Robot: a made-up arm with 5 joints. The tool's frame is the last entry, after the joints. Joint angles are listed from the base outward. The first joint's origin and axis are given. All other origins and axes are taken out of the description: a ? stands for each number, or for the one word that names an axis. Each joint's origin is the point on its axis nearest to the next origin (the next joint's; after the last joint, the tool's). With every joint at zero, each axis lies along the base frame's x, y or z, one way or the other. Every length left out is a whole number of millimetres.
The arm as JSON. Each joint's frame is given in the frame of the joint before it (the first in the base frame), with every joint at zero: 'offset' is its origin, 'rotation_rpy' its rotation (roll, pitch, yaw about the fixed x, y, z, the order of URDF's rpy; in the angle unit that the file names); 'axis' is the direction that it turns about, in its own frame. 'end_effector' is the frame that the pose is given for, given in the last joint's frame.
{
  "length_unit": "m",
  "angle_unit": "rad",
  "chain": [
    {
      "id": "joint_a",
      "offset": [
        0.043,
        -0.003,
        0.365
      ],
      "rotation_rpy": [
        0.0,
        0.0,
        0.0
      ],
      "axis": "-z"
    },
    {
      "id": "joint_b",
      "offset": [
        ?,
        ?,
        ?
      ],
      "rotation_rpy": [
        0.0,
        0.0,
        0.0
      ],
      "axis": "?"
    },
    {
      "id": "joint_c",
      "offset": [
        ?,
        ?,
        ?
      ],
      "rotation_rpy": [
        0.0,
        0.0,
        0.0
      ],
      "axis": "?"
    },
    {
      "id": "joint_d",
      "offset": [
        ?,
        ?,
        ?
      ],
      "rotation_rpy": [
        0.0,
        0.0,
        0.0
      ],
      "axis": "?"
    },
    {
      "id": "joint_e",
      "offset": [
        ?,
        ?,
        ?
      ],
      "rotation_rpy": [
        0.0,
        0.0,
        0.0
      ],
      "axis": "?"
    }
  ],
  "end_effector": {
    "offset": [
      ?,
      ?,
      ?
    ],
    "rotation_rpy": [
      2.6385,
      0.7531,
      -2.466
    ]
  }
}
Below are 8 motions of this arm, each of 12 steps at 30 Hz.
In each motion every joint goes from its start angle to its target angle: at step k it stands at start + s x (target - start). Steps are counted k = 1, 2, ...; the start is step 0. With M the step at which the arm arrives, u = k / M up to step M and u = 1 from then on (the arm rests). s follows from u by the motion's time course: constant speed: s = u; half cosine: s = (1 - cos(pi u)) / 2; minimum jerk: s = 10 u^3 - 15 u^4 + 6 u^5.
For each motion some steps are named. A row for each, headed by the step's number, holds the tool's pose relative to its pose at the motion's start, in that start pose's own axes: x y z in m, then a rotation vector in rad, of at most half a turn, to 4 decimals.
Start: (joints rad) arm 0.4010 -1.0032 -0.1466 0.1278 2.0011
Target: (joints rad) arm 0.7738 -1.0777 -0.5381 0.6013 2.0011
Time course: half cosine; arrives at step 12
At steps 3, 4, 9, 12:
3: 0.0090 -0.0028 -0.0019 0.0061 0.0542 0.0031
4: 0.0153 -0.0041 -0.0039 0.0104 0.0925 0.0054
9: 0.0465 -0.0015 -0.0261 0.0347 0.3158 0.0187
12: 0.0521 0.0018 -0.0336 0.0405 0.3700 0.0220

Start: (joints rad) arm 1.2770 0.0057 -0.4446 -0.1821 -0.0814
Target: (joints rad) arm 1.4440 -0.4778 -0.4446 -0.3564 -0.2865
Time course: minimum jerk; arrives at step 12
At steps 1, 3, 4, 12:
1: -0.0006 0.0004 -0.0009 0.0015 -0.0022 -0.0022
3: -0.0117 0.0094 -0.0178 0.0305 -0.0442 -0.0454
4: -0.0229 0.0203 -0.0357 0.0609 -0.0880 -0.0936
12: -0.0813 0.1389 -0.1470 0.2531 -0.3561 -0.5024

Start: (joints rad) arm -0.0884 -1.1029 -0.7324 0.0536 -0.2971
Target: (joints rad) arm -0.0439 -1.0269 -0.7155 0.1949 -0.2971
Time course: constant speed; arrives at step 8
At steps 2, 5, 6, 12:
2: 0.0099 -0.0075 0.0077 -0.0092 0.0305 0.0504
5: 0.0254 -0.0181 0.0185 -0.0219 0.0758 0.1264
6: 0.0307 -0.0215 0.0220 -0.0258 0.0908 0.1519
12: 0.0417 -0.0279 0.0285 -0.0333 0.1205 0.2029

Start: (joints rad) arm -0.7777 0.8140 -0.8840 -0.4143 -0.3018
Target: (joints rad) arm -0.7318 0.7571 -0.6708 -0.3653 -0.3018
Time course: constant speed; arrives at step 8
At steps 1, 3, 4, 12:
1: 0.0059 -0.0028 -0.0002 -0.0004 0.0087 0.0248
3: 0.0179 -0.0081 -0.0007 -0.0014 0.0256 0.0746
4: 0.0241 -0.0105 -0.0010 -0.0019 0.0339 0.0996
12: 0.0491 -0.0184 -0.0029 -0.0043 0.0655 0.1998

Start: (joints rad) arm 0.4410 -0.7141 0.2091 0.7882 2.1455
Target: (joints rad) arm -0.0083 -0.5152 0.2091 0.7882 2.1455
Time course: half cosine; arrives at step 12
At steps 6, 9, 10, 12:
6: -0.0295 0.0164 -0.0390 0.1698 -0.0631 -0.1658
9: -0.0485 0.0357 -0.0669 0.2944 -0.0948 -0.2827
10: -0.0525 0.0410 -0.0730 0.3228 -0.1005 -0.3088
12: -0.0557 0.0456 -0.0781 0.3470 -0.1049 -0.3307

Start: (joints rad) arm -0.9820 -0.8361 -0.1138 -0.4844 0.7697
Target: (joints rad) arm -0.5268 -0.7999 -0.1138 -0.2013 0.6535
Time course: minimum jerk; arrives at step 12
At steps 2, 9, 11, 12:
2: 0.0012 -0.0003 0.0029 -0.0019 0.0164 0.0014
9: 0.0487 -0.0168 0.0608 -0.0338 0.4055 0.1026
11: 0.0561 -0.0196 0.0654 -0.0349 0.4481 0.1223
12: 0.0565 -0.0197 0.0656 -0.0350 0.4502 0.1233

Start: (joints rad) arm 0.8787 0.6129 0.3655 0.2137 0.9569
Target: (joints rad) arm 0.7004 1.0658 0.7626 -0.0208 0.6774
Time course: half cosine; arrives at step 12
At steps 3, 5, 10, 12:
3: -0.0119 -0.0011 0.0330 -0.0836 0.0365 -0.0120
5: -0.0239 0.0018 0.0847 -0.2103 0.0960 -0.0194
10: -0.0186 0.0299 0.2106 -0.5156 0.2625 0.0211
12: -0.0146 0.0350 0.2243 -0.5502 0.2838 0.0316

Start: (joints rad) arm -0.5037 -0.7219 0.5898 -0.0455 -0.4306
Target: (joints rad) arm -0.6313 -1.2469 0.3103 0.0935 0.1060
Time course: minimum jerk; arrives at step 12
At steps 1, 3, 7, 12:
1: -0.0007 0.0010 -0.0002 0.0014 0.0015 -0.0038
3: -0.0126 0.0205 -0.0036 0.0300 0.0283 -0.0774
7: -0.0505 0.1427 -0.0311 0.2347 0.1247 -0.4728
12: -0.0466 0.2239 -0.0552 0.3997 0.1351 -0.6995

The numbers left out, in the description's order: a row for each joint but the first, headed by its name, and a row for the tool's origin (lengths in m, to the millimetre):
joint_b: xyz 0.019 0.07 0.0, axis +y
joint_c: xyz 0.023 0.0 0.141, axis +y
joint_d: xyz 0.191 0.0 0.029, axis +y
joint_e: xyz 0.123 0.0 -0.027, axis -x
tool: xyz 0.0 0.0 0.018

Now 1 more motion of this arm.
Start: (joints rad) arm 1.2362 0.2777 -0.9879 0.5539 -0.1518
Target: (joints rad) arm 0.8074 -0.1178 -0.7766 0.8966 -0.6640
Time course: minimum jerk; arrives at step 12
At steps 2, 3, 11, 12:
2: -0.0007 0.0055 0.0025 -0.0248 -0.0078 0.0005
3: -0.0017 0.0160 0.0071 -0.0724 -0.0224 0.0021
11: 0.0182 0.1514 0.0369 -0.6757 -0.1621 0.1118
12: 0.0185 0.1521 0.0369 -0.6790 -0.1626 0.1129

